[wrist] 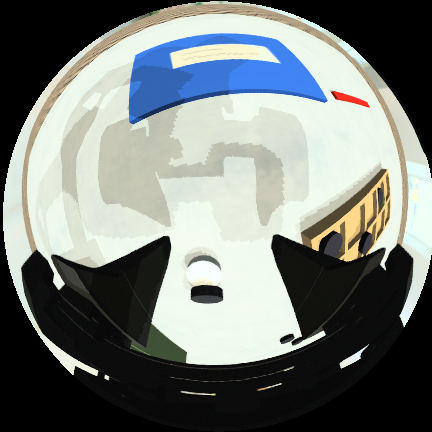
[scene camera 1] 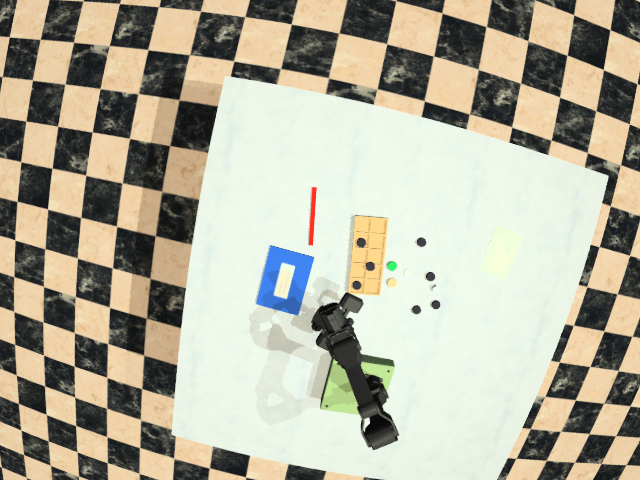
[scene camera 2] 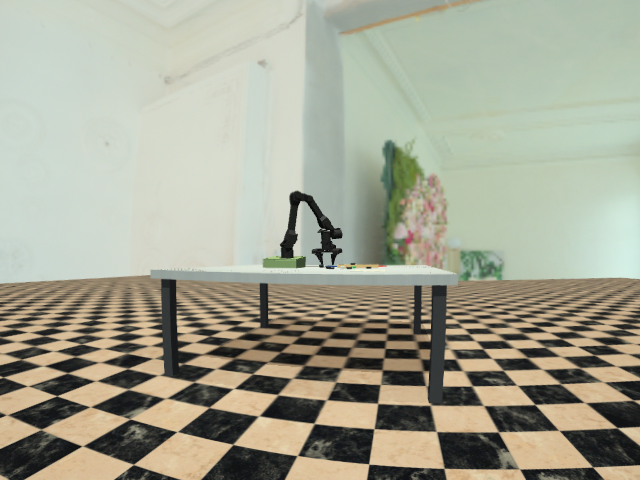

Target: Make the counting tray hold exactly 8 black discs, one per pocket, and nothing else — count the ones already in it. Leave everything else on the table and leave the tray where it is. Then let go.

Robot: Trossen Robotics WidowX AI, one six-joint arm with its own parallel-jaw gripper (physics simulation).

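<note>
The tan counting tray [scene camera 1: 370,224] [wrist: 356,223] has two columns of five pockets. Three black discs sit in it: one disc [scene camera 1: 361,242] in the left column's second pocket from the top, one [scene camera 1: 370,266] in the right column's fourth, one [scene camera 1: 356,285] in the left column's fifth. Several loose black discs lie right of it, among them discs [scene camera 1: 421,241] [scene camera 1: 430,276] [scene camera 1: 435,304]. My gripper [scene camera 1: 337,320] [scene camera 2: 327,264] [wrist: 221,241] is open, pointing down, fingertips low near the table. In the wrist view, a black disc [wrist: 206,295] beside a white disc [wrist: 203,273] shows between the spread fingers, ungripped.
A green disc [scene camera 1: 391,265], a tan disc [scene camera 1: 391,282], a pale disc [scene camera 1: 406,272] and a small grey piece [scene camera 1: 433,287] lie right of the tray. A blue panel [scene camera 1: 267,289] [wrist: 200,82], a red strip [scene camera 1: 312,215] [wrist: 350,99], a pale note [scene camera 1: 501,253] and the green base block [scene camera 1: 336,387] surround them.
</note>
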